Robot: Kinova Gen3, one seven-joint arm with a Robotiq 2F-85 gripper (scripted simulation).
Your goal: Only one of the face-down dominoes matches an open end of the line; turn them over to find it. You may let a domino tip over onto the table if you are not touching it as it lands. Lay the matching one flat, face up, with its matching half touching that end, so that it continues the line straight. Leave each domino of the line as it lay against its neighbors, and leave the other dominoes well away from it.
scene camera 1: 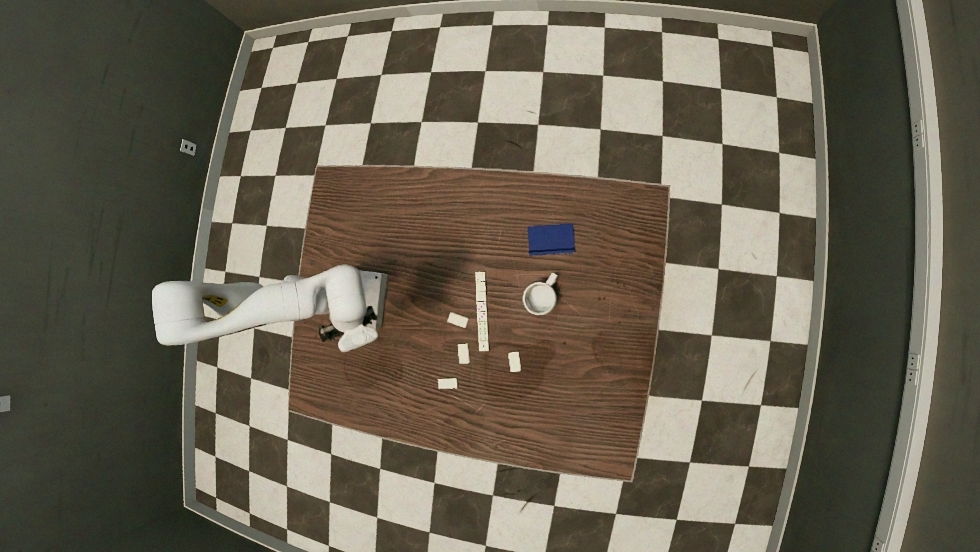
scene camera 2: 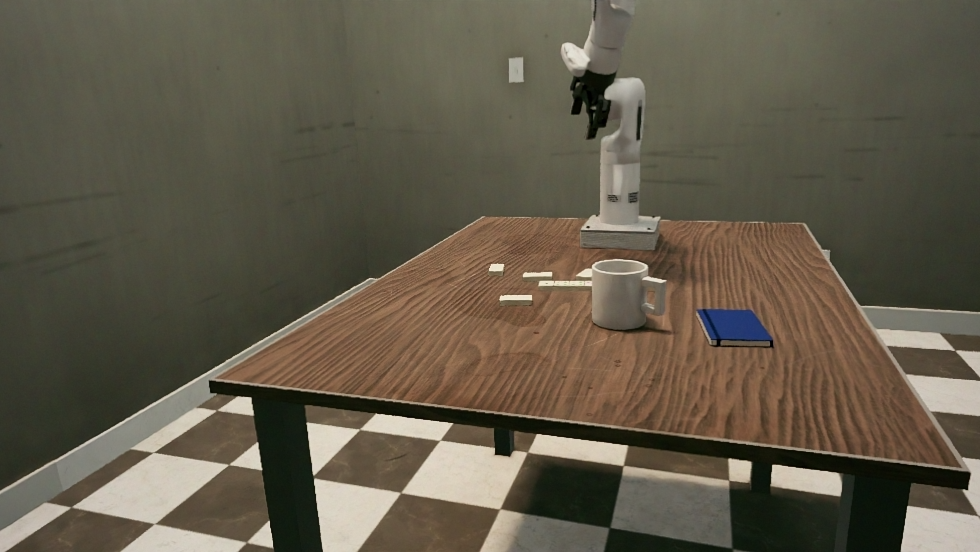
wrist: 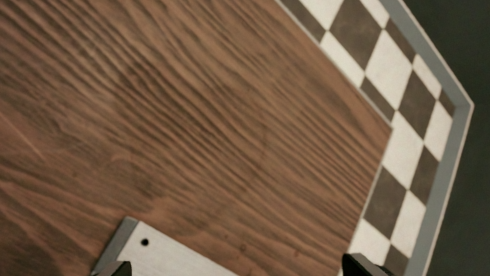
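Observation:
Visible in the pictures: a white mug and the gripper.

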